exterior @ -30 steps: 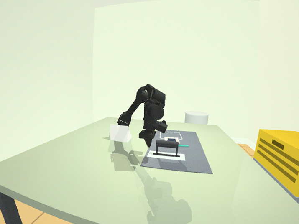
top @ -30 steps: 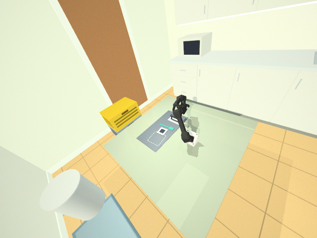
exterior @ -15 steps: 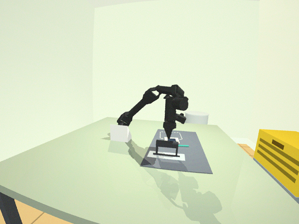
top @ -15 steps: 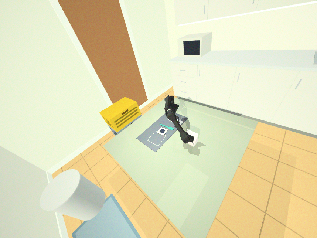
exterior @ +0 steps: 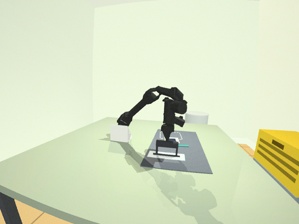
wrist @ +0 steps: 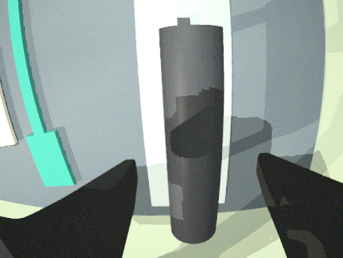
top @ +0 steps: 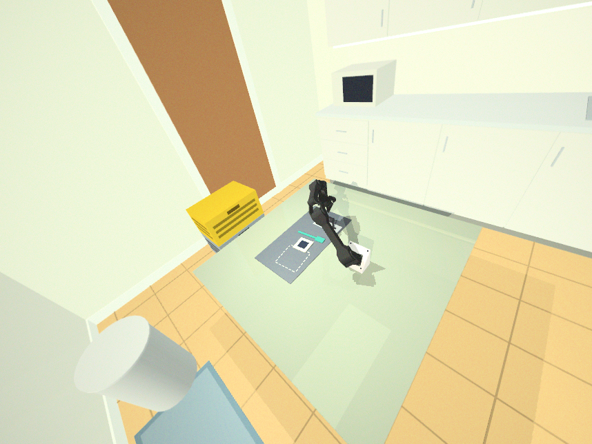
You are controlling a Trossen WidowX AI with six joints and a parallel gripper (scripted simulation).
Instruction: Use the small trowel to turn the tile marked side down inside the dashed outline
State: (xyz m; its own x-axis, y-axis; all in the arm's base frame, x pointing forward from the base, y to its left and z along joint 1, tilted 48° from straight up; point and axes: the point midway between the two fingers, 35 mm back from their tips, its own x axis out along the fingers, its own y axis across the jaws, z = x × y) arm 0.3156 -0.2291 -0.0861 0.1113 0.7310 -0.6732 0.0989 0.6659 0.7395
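The teal trowel lies 20 mm ahead of my gripper tip, 140 mm to the left of it and 90 mm below it. The rest, counted from my gripper tip: white tile 40 mm ahead, 230 mm to the left, 90 mm below; grey mat 70 mm ahead, 180 mm to the left, 120 mm below.
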